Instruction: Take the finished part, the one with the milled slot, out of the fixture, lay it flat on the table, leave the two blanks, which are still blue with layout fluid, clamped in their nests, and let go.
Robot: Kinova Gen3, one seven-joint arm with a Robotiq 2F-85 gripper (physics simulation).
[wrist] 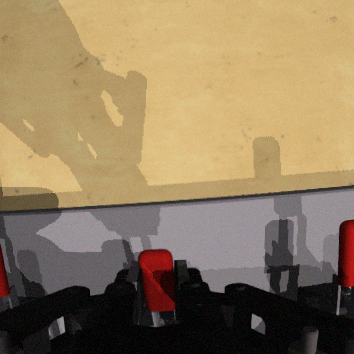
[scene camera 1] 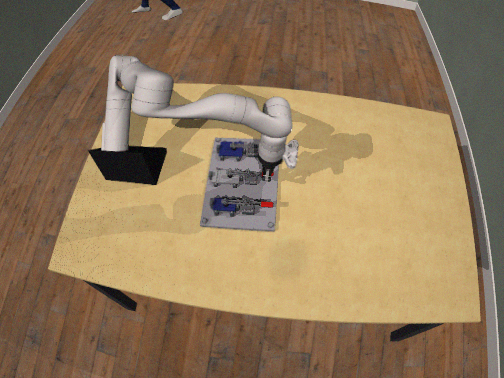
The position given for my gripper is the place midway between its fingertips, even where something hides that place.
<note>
In view: my gripper [wrist: 158, 275], a red clamp handle [wrist: 157, 266] and a fixture plate [scene camera 1: 266, 191].
The fixture plate also shows in the wrist view [wrist: 277, 241].
</note>
